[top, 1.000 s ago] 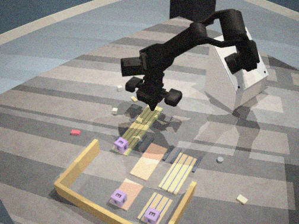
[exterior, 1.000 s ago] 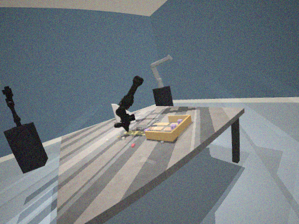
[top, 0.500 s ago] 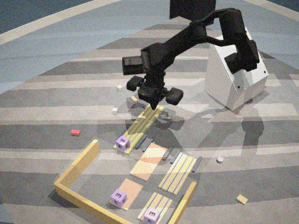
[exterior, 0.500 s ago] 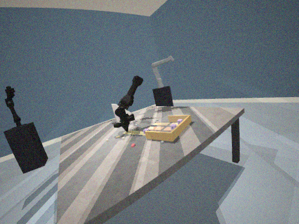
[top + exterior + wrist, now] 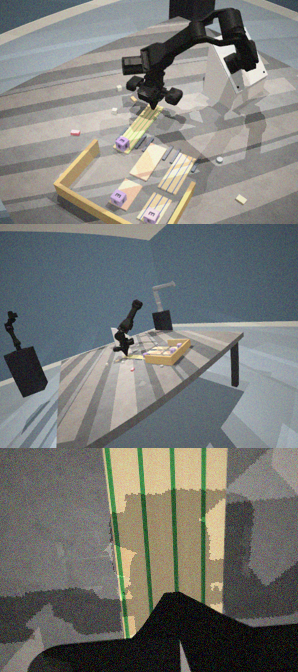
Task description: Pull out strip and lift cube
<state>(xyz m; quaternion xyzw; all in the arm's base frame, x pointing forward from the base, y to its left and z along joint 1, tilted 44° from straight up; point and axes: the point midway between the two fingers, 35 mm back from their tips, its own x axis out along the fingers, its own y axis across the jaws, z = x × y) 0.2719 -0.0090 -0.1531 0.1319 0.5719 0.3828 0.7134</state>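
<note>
Now: the green-lined tan strip 9 cm ahead of my gripper tip and 4 cm to the left of it. Round my gripper tip: red block: 27 cm ahead, 7 cm to the right.
</note>
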